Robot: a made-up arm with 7 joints.
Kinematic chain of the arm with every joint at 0, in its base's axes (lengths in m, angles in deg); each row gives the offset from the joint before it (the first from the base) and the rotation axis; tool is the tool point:
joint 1: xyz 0 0 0.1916 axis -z
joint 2: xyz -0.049 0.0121 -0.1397 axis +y
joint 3: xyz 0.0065 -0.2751 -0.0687 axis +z
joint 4: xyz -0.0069 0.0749 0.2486 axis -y
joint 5: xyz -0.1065 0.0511 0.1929 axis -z
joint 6: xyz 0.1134 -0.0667 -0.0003 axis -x
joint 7: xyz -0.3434 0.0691 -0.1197 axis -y
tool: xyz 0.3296 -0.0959 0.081
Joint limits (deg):
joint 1: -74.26..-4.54
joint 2: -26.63..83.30
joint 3: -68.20..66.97
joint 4: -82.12..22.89
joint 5: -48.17..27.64
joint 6: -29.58..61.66
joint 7: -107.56..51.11
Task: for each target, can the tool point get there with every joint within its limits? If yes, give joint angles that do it. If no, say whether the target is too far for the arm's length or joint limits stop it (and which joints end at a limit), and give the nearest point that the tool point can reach.
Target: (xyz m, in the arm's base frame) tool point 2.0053 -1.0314 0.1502
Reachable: no: too far | nearest point 0.7833 -0.4029 0.1201 | short by 1.375 m
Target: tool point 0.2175 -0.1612 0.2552
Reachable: yes | joints -38.12 5.19 -40.67 -33.11 -26.61 13.93 -15.95
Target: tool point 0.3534 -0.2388 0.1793
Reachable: yes | joints -56.13 69.37 11.59 -58.40 -35.01 27.65 -73.42
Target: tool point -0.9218 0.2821 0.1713
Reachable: no: joint limits stop it (at a limit: joint 1, joint 2, joint 5, joint 6, joint 7) | nearest point -0.5908 0.0585 0.1883 | short by 0.400 m
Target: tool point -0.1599 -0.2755 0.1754
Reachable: yes | joints -68.63 -16.07 -41.74 -46.17 5.01 -4.40 -90.93
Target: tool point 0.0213 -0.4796 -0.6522
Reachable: no: joint limits stop it (at a limit: joint 1, joint 2, joint 3, joint 5, joint 6, joint 7) | nearest point 0.1237 -0.3853 -0.3021 | short by 0.377 m
